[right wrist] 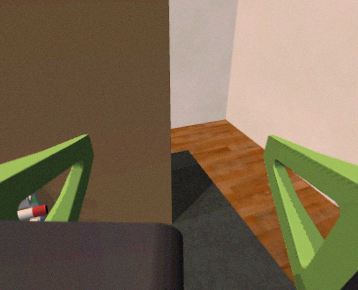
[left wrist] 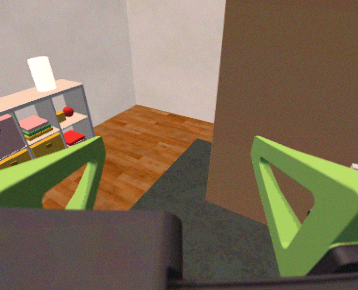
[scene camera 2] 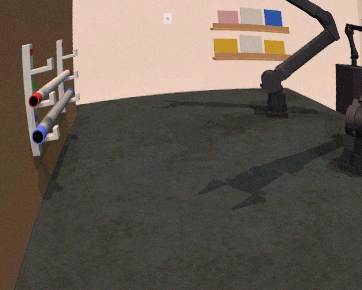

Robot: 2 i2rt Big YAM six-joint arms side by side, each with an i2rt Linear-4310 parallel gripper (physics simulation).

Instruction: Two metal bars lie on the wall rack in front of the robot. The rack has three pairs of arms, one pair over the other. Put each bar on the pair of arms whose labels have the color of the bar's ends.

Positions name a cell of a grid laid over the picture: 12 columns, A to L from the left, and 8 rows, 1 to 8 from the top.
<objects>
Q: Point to a brown wall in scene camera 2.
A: B5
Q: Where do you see a brown wall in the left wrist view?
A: J3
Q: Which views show my left gripper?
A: The left wrist view only.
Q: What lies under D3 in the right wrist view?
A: A brown wall.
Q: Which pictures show my right gripper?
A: The right wrist view only.
</objects>
